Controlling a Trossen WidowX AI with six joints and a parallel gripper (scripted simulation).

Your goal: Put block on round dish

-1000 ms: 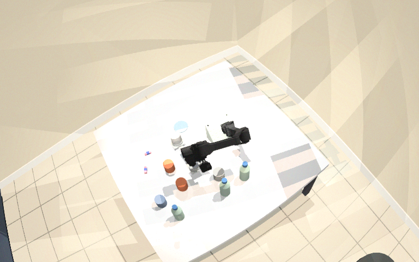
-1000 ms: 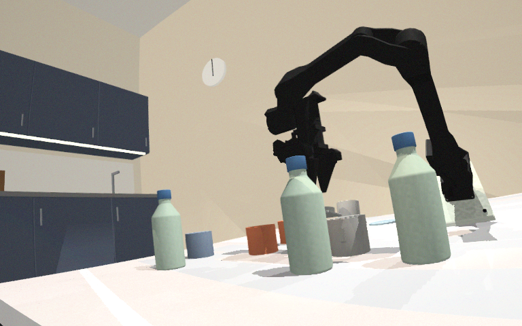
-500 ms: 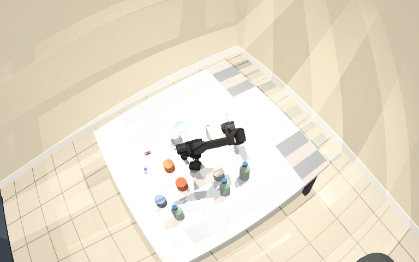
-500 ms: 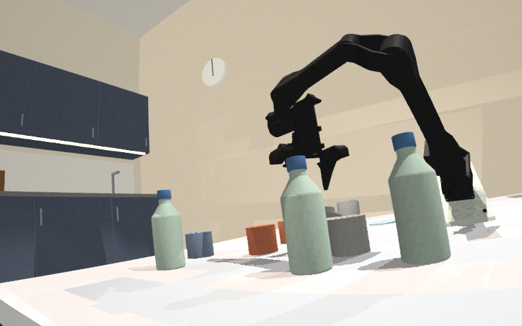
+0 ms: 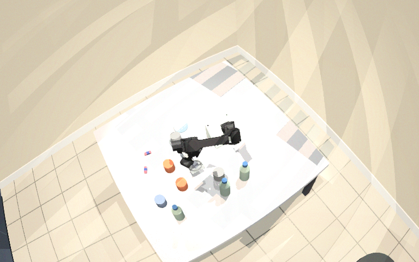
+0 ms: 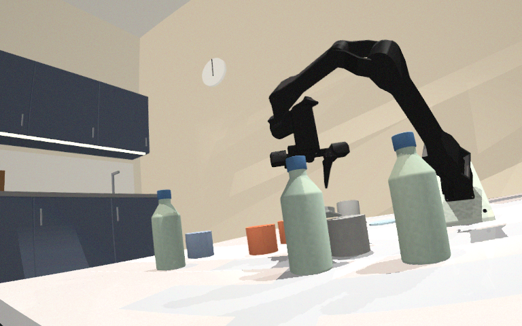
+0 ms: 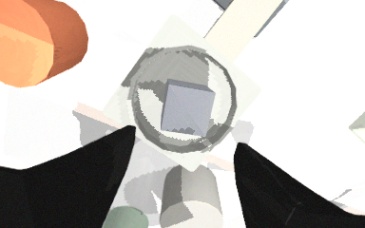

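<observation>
The grey block lies 40 mm below my gripper tip. Round my gripper tip: blue cup: 320 mm ahead, 110 mm to the left, 90 mm below; then balance: 130 mm to the right, 90 mm below; then grey cup: 280 mm to the right, 70 mm below.
</observation>
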